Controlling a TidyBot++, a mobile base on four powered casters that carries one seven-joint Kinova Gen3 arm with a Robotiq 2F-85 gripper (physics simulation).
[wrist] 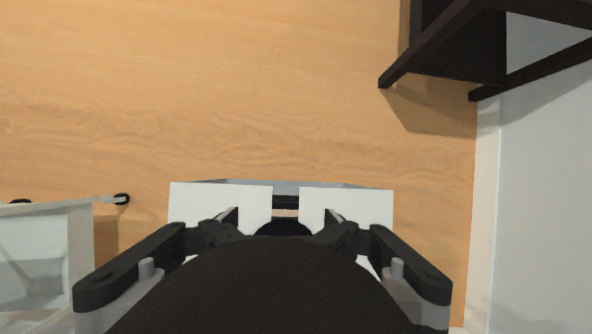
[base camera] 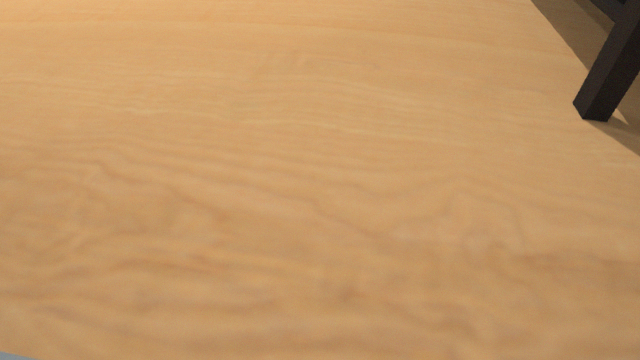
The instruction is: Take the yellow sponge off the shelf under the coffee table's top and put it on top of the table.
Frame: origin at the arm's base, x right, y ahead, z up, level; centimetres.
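Where they show: gripper, fingertip midpoint: (wrist: 282, 217).
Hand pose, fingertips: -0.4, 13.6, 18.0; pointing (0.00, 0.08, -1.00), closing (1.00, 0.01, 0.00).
Each offset is from my fingertips to the centre of the thing, as dx, dy, dz. "pt": to the spot under its first point. Level surfaces: height alone.
The dark coffee table shows in part: one leg {pt +43.9, +49.6, -48.2} (base camera: 607, 70) stands at the top right of the base camera view, and in the wrist view its dark frame and lower shelf (wrist: 457, 50) are at the top right. The yellow sponge does not show in either view. My gripper (wrist: 282, 217) is open and empty, above the white top of my own base, well away from the coffee table.
A white wheeled cart {pt -67.7, -26.1, -40.8} (wrist: 80, 255) stands at the lower left of the wrist view. A pale wall (wrist: 542, 200) with a white baseboard (wrist: 482, 210) runs along the right, close to the coffee table. Wood floor {dz -57.7} (base camera: 300, 175) (wrist: 225, 90) lies between.
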